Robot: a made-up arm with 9 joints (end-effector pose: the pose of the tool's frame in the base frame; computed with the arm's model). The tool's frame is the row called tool.
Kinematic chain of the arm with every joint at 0, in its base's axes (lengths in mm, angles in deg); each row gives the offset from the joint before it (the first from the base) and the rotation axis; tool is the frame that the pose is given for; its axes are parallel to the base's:
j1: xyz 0 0 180.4 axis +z
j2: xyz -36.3 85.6 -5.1 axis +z
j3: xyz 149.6 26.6 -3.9 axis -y
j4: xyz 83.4 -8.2 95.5 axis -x
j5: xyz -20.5 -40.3 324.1 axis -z
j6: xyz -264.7 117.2 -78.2 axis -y
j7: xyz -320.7 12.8 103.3 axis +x
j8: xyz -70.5 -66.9 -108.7 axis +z
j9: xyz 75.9 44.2 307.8 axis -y
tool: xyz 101.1 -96 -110.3
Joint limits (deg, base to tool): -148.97..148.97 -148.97..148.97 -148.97..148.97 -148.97..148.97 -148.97..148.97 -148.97..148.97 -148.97..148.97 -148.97..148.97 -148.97..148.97
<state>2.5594 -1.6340 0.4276 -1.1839 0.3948 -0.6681 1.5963 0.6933 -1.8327</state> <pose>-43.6 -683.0 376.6 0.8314 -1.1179 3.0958</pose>
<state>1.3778 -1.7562 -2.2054 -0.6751 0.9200 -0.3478 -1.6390 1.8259 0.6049</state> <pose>797.3 -12.7 -186.1 -3.0233 0.0218 1.3627</pose>
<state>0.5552 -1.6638 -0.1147 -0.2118 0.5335 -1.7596 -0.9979 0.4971 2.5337</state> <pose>297.0 -433.7 740.5 1.0553 -0.4649 -1.4243</pose>
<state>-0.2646 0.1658 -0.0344 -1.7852 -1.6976 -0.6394 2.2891 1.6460 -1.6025</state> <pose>105.4 -178.7 -416.9 -1.2552 -0.1942 -2.6390</pose>
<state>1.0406 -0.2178 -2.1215 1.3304 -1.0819 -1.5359 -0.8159 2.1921 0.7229</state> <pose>-241.7 916.4 308.9 -1.0664 -0.9916 2.0962</pose>
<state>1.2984 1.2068 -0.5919 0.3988 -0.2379 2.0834 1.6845 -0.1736 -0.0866</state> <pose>-272.7 66.8 331.2 0.9646 -1.1336 -2.6464</pose>
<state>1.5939 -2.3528 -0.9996 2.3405 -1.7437 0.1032 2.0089 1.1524 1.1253</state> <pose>723.5 53.8 67.6 -0.0808 1.1690 -1.4355</pose>
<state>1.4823 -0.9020 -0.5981 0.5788 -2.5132 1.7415 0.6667 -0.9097 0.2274</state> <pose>354.8 170.8 42.3 2.3177 0.0388 1.8312</pose>
